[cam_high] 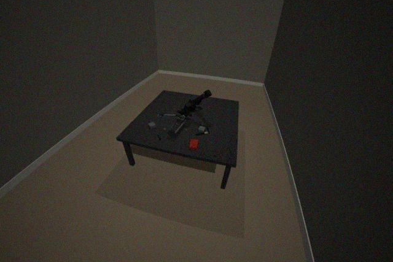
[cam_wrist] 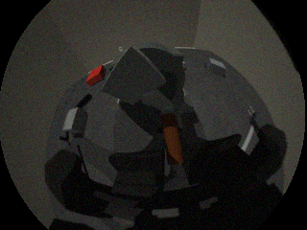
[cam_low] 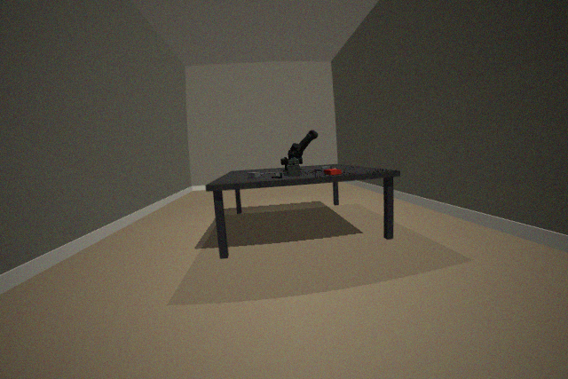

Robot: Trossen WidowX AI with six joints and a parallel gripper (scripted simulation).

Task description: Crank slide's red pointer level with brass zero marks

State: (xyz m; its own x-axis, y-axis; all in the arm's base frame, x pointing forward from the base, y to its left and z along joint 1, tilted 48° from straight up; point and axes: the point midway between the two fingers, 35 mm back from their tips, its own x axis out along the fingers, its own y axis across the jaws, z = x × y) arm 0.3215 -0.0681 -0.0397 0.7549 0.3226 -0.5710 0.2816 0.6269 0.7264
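The red pointer lies 13 cm ahead of my gripper tip, 2 cm to the right of it and 5 cm above it. Also, from my gripper tip: crank handle (2 cm behind, 3 cm above).
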